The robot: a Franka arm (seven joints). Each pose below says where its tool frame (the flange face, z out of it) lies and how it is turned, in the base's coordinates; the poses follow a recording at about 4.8 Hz.
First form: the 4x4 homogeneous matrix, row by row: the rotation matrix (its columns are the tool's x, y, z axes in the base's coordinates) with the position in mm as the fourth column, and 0 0 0 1 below. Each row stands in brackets.
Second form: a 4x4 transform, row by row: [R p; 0 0 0 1], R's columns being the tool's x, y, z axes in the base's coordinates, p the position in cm. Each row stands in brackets. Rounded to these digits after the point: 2 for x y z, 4 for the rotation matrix.
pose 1, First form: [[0.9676, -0.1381, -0.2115, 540.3], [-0.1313, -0.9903, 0.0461, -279.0], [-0.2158, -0.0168, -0.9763, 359.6], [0, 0, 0, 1]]
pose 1, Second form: [[0.9676, -0.1381, -0.2115, 54.03], [-0.1313, -0.9903, 0.0461, -27.90], [-0.2158, -0.0168, -0.9763, 35.96], [0, 0, 0, 1]]
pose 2, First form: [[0.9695, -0.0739, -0.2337, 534.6], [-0.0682, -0.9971, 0.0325, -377.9], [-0.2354, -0.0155, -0.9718, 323.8], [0, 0, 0, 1]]
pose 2, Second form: [[0.9695, -0.0739, -0.2337, 53.46], [-0.0682, -0.9971, 0.0325, -37.79], [-0.2354, -0.0155, -0.9718, 32.38], [0, 0, 0, 1]]
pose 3, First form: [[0.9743, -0.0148, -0.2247, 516.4], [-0.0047, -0.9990, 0.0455, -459.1], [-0.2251, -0.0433, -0.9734, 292.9], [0, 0, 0, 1]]
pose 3, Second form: [[0.9743, -0.0148, -0.2247, 51.64], [-0.0047, -0.9990, 0.0455, -45.91], [-0.2251, -0.0433, -0.9734, 29.29], [0, 0, 0, 1]]
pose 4, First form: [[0.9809, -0.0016, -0.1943, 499.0], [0.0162, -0.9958, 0.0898, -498.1], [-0.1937, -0.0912, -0.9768, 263.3], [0, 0, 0, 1]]
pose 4, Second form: [[0.9809, -0.0016, -0.1943, 49.90], [0.0162, -0.9958, 0.0898, -49.81], [-0.1937, -0.0912, -0.9768, 26.33], [0, 0, 0, 1]]
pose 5, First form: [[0.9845, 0.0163, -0.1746, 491.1], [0.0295, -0.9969, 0.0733, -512.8], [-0.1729, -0.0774, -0.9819, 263.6], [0, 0, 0, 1]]
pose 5, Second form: [[0.9845, 0.0163, -0.1746, 49.11], [0.0295, -0.9969, 0.0733, -51.28], [-0.1729, -0.0774, -0.9819, 26.36], [0, 0, 0, 1]]
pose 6, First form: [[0.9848, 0.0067, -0.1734, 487.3], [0.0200, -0.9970, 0.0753, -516.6], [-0.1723, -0.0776, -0.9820, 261.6], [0, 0, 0, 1]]
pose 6, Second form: [[0.9848, 0.0067, -0.1734, 48.73], [0.0200, -0.9970, 0.0753, -51.66], [-0.1723, -0.0776, -0.9820, 26.16], [0, 0, 0, 1]]
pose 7, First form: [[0.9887, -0.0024, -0.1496, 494.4], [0.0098, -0.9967, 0.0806, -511.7], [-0.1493, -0.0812, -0.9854, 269.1], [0, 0, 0, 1]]
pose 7, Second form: [[0.9887, -0.0024, -0.1496, 49.44], [0.0098, -0.9967, 0.0806, -51.17], [-0.1493, -0.0812, -0.9854, 26.91], [0, 0, 0, 1]]
